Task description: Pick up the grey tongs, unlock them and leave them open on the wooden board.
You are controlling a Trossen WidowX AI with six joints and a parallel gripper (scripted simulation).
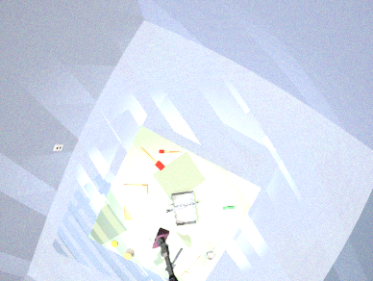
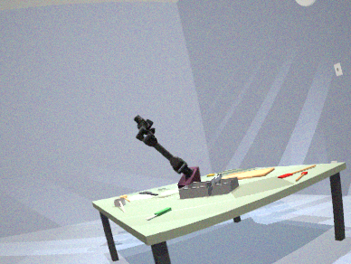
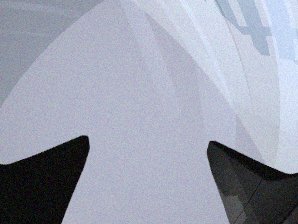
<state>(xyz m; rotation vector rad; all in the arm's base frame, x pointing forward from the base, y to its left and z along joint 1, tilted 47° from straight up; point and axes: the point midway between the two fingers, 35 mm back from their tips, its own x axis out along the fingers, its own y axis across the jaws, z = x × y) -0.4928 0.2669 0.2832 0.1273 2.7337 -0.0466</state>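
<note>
Now: the grey roasting tin 88 cm ahead of my gripper tip, 43 cm below it and 11 cm to the right of it. From my gripper tip the other things lie so: wooden board 76 cm ahead, 45 cm below, 34 cm to the left; yellow lock piece 95 cm ahead, 39 cm below, 15 cm to the right; black tool 46 cm below, 28 cm ahead, 21 cm to the right.
</note>
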